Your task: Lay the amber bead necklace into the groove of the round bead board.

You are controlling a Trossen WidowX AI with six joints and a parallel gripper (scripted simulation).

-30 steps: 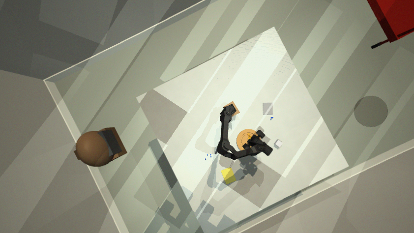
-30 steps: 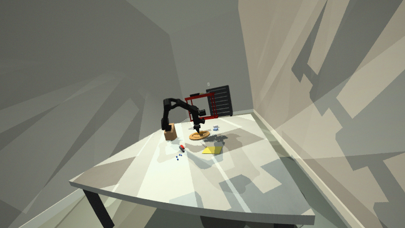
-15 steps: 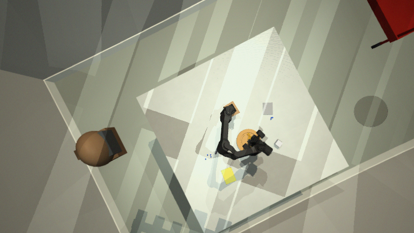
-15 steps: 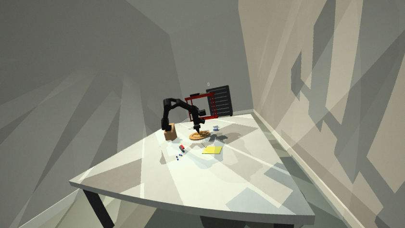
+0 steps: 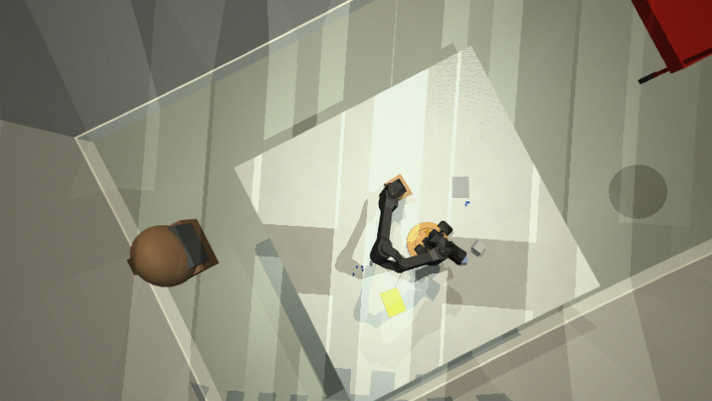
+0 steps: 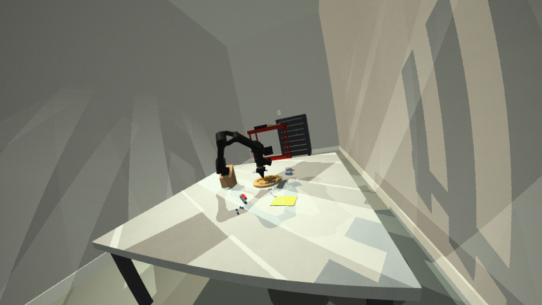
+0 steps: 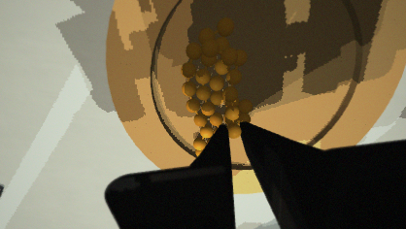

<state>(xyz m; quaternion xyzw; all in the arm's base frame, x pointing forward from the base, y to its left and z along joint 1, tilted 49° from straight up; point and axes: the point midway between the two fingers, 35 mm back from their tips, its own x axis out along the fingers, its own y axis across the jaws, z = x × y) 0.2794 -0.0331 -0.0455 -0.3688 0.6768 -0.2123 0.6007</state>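
Now: the round bead board 3 cm ahead of my gripper tip, 1 cm to the right of it and 2 cm below it. The rest, counted from my gripper tip: light blue cube 18 cm ahead, 9 cm to the left, 2 cm below; then red-handled tool 6 cm behind, 24 cm to the right, 2 cm below; then white cube 17 cm ahead, 18 cm to the left, 1 cm below.
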